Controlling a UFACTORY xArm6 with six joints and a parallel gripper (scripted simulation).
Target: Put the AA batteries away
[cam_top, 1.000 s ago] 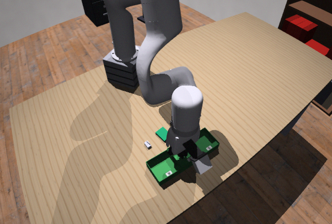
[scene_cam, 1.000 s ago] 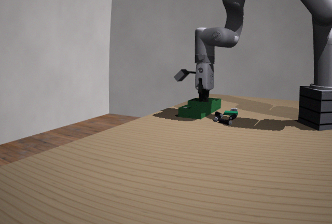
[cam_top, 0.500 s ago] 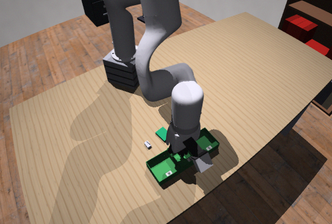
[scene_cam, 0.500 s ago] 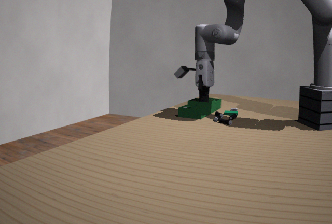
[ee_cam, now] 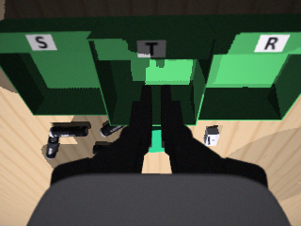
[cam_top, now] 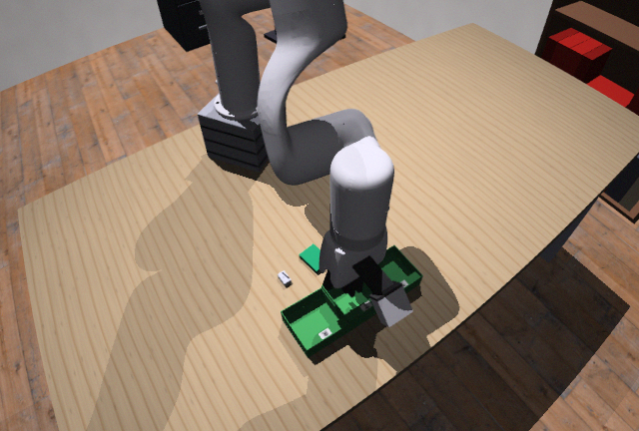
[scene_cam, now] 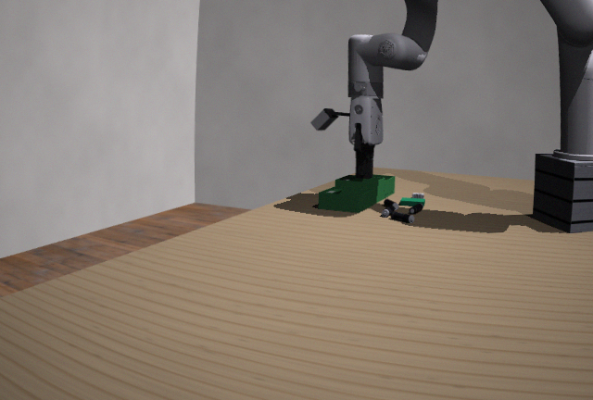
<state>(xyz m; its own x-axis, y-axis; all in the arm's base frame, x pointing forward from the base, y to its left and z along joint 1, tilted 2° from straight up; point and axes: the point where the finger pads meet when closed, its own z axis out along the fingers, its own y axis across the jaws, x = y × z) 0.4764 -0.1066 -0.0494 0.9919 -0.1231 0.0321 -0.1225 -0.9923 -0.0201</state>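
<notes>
Now: hand 5 cm above the green bin marked S and 1 cm short of it. Round my hand: flat green block 11 cm behind, 6 cm below, 1 cm to the left; small white block 12 cm behind, 6 cm to the right, 6 cm below.
</notes>
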